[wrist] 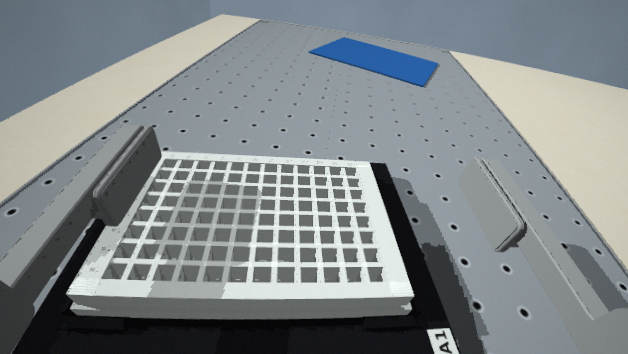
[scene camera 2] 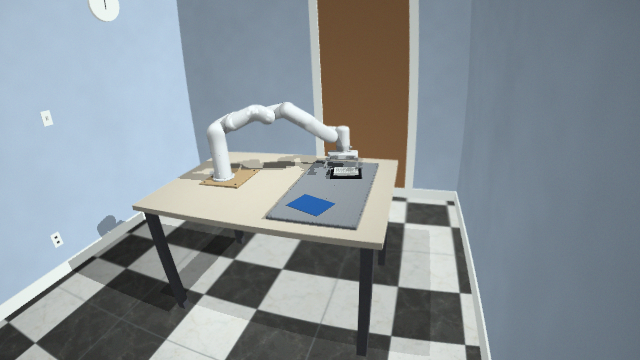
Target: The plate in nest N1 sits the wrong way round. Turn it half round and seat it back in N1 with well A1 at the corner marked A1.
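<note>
The white plate [scene camera 2: 346,171] [wrist: 260,220] lies in the black nest N1 [scene camera 2: 346,177] [wrist: 225,335]. In the wrist view its small numbers run along the far edge and its letters down the left edge, which puts well A1 at the far left corner. The nest's A1 label [wrist: 442,340] is at the near right, diagonally opposite. My gripper [scene camera 2: 343,165] [wrist: 310,192] is open, with its fingers at the plate's two short ends. The left finger pad is close to the plate's left edge; the right one stands well apart from the right edge. Whether they touch is unclear.
A grey perforated board [scene camera 2: 345,195] [wrist: 285,105] lies under the nest on the beige table [scene camera 2: 225,200] [wrist: 565,110]. A flat blue rectangle [scene camera 2: 311,205] [wrist: 377,61] lies on the board, at the far end in the wrist view.
</note>
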